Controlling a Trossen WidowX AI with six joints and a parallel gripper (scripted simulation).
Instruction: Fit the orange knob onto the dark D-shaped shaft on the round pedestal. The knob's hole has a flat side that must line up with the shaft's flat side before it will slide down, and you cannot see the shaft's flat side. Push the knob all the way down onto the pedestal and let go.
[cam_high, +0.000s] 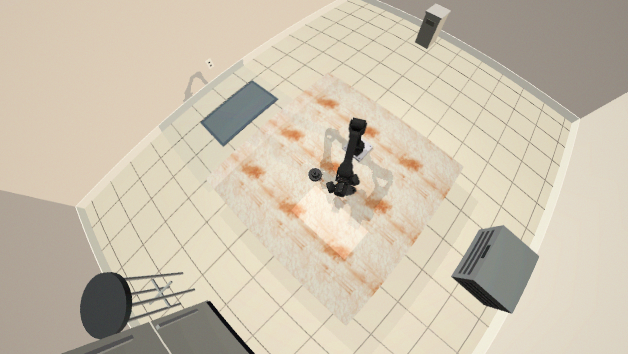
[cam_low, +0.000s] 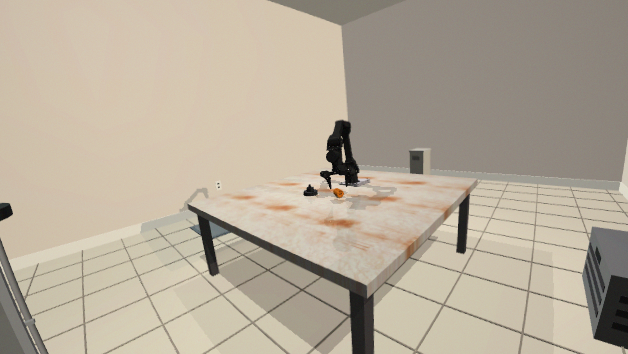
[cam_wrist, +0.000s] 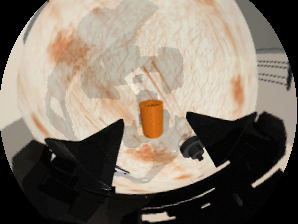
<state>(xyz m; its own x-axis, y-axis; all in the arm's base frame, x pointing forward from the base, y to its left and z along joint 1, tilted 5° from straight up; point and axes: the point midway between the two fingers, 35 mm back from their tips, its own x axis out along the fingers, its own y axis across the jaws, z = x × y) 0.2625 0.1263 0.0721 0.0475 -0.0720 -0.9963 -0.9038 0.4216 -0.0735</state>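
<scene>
Right now the orange knob is 3 cm below my gripper tip, 1 cm to the right of it and 1 cm behind it. The rest, counted from my gripper tip: dark round pedestal: 19 cm to the right, 5 cm ahead, 2 cm below.
</scene>
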